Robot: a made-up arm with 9 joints. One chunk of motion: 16 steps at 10 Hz.
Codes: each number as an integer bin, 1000 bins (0 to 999) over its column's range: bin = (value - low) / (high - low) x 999, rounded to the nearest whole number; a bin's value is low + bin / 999 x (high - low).
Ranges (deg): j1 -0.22..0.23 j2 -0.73..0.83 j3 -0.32..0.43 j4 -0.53..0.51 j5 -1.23..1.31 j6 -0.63..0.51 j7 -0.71..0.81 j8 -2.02..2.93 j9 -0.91..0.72
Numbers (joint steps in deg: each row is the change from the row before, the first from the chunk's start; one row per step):
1: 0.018 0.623 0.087 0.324 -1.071 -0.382 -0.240 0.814 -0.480
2: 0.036 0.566 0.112 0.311 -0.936 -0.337 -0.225 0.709 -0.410
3: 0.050 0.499 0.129 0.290 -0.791 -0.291 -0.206 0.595 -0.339
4: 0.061 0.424 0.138 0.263 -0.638 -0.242 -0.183 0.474 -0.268
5: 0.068 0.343 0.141 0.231 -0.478 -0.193 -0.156 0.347 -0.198
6: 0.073 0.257 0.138 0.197 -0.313 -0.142 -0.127 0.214 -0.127
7: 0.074 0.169 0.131 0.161 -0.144 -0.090 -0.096 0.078 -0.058
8: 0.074 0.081 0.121 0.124 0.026 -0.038 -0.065 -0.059 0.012
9: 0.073 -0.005 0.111 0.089 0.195 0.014 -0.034 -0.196 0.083
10: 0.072 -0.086 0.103 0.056 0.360 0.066 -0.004 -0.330 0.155
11: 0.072 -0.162 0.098 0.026 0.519 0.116 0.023 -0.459 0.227
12: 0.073 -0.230 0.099 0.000 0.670 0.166 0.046 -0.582 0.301
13: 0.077 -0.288 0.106 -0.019 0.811 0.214 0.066 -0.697 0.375
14: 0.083 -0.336 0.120 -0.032 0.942 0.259 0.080 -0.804 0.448
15: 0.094 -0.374 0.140 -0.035 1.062 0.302 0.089 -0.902 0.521
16: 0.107 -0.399 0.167 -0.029 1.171 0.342 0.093 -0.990 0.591
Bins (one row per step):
1: 528 866 542 820 63 217 309 572 264
2: 568 830 575 808 116 257 319 551 306
3: 599 787 598 788 173 297 331 528 350
4: 624 739 610 762 233 340 346 503 393
5: 639 687 614 731 296 383 364 478 436
6: 650 632 610 698 361 428 383 451 480
7: 653 576 601 664 427 473 404 423 522
8: 653 519 587 628 494 519 424 396 565
9: 650 464 574 595 560 564 444 368 609
10: 648 412 563 563 625 610 464 341 653
11: 648 364 557 534 688 654 482 315 697
12: 650 320 558 509 747 698 497 290 742
13: 659 283 567 491 803 740 510 267 788
14: 673 252 586 478 854 779 519 245 832
15: 697 228 613 475 901 817 525 226 877
16: 726 212 649 481 944 852 528 208 920

